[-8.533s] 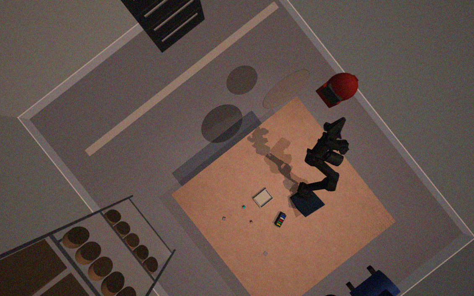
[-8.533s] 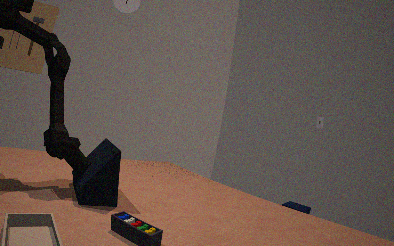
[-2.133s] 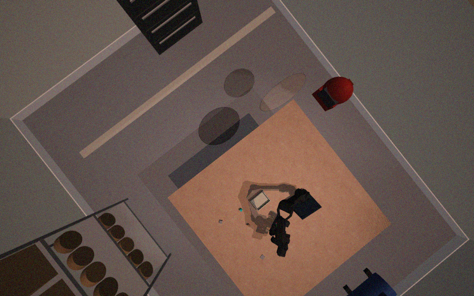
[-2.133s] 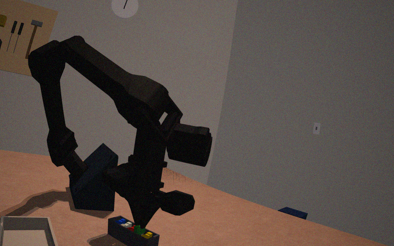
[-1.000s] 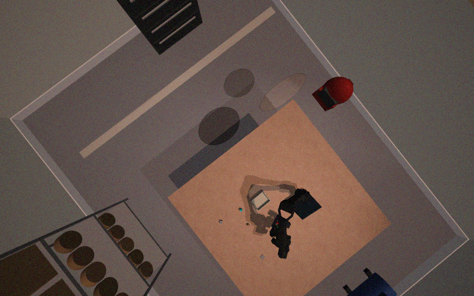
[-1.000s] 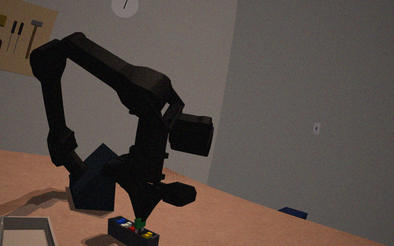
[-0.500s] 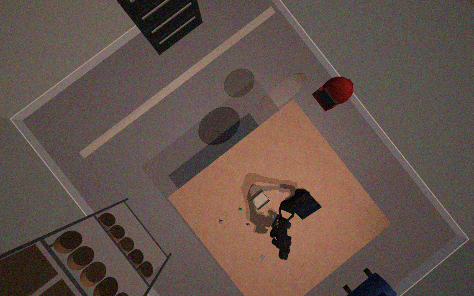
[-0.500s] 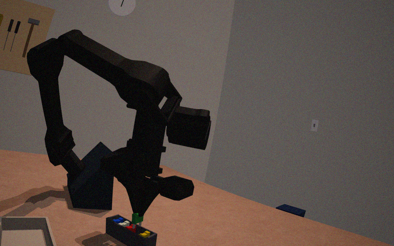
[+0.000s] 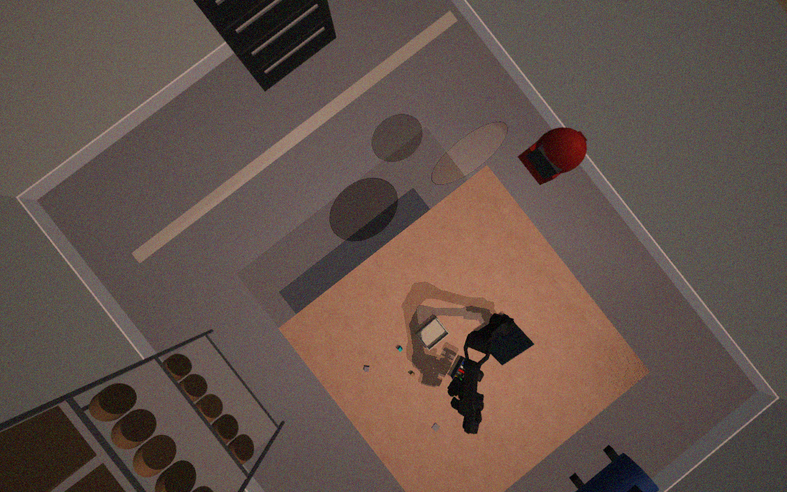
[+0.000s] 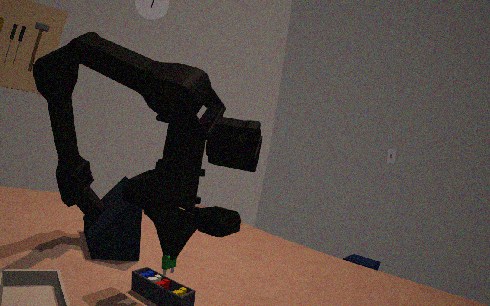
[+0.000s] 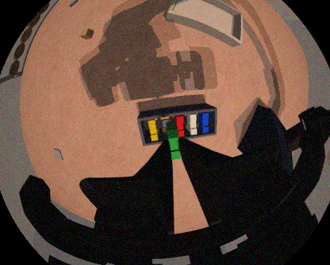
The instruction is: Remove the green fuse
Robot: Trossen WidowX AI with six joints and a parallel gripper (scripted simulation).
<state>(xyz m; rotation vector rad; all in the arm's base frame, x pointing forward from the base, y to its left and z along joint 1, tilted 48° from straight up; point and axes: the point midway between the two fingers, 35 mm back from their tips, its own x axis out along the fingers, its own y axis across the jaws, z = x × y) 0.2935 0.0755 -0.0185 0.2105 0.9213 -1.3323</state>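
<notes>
Right now my gripper tip is 22 cm to the left of the tray and 9 cm above it. Also, from my gripper tip: green fuse 1 cm below; red fuse 7 cm below, 2 cm behind; yellow fuse 7 cm below, 2 cm to the left, 1 cm ahead.
</notes>
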